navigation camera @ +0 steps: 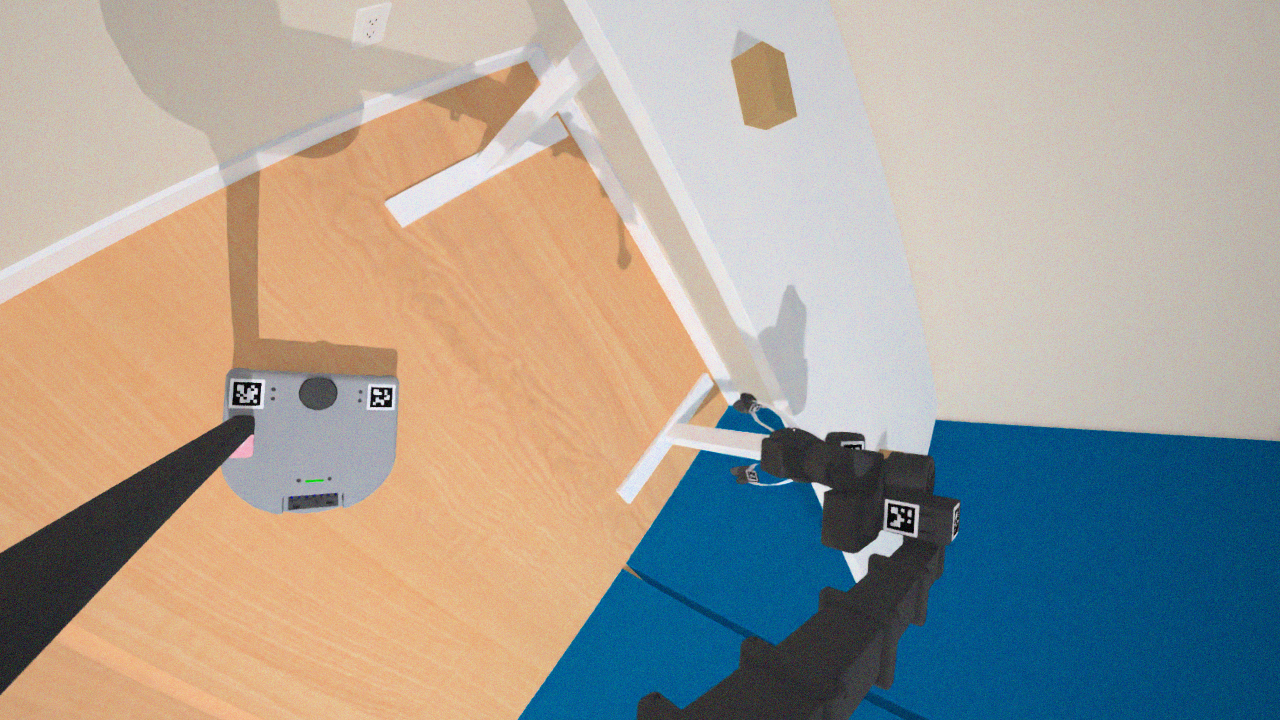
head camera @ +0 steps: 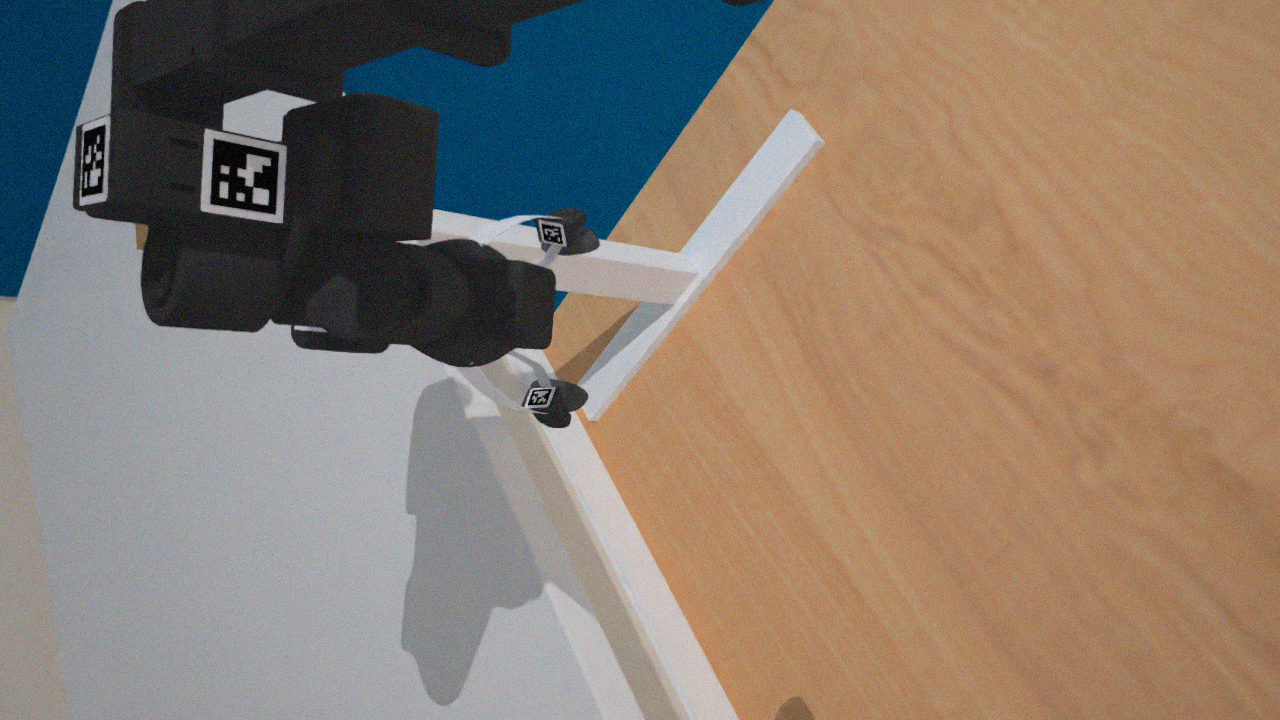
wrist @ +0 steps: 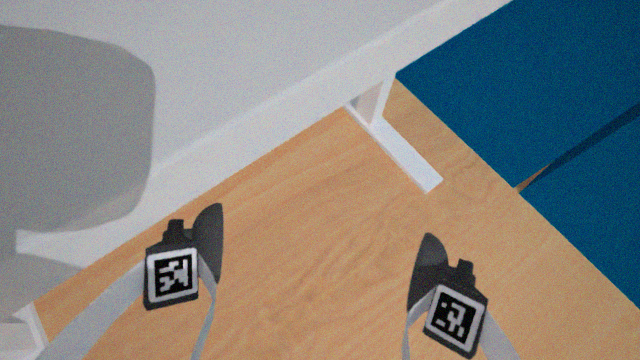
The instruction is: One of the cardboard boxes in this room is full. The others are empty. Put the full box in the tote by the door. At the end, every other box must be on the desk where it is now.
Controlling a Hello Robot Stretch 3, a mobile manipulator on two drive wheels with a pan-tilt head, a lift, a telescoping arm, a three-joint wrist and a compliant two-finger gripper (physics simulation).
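Frame: origin at the robot's base, x ahead, y left, z up, level; centimetres.
Seen in the pictures: gripper, fingertip midpoint: (navigation camera: 739, 437) (head camera: 573, 319) (wrist: 319, 245); robot's base, link origin: (navigation camera: 318, 391).
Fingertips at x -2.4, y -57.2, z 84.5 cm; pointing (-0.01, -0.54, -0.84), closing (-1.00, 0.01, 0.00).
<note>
Pixels of each thing's top centre, then the offset from my fingertips to it. "spot": a spot on its surface instead. Level surfaces: height alone.
- brown cardboard box, top centre: (navigation camera: 780, 79) dx +49.4, dy +13.7, dz +15.5 cm
- white desk, surface height: dz +10.5 cm
- small brown sliver, surface spot: (head camera: 141, 236) spot: dx -5.4, dy -39.7, dz +15.5 cm
- wood floor, surface height: dz -84.5 cm
A brown cardboard box (navigation camera: 763, 86) stands on the white desk (head camera: 223, 465) (navigation camera: 832, 223) (wrist: 250, 60), towards its far end in the navigation view. A small brown sliver (head camera: 141, 236) (navigation camera: 886, 454) shows behind my wrist at the other end of the desk; the rest of that thing is hidden. My gripper (head camera: 570, 317) (navigation camera: 742, 438) (wrist: 319, 245) is open, with its fingers apart and empty. It is near the desk's front edge, well away from the visible box. Its shadow falls on the desk top. The tote and the door do not show.
White desk legs with long feet (head camera: 760, 183) (navigation camera: 438, 190) (wrist: 407, 155) stand on the wood floor (head camera: 1029, 358) (navigation camera: 501, 358) (wrist: 300, 200). A blue surface (head camera: 554, 116) (navigation camera: 1118, 555) (wrist: 540, 75) lies beyond. My base (navigation camera: 313, 452) is at left in the navigation view. Beige walls (navigation camera: 1074, 223) border the desk.
</note>
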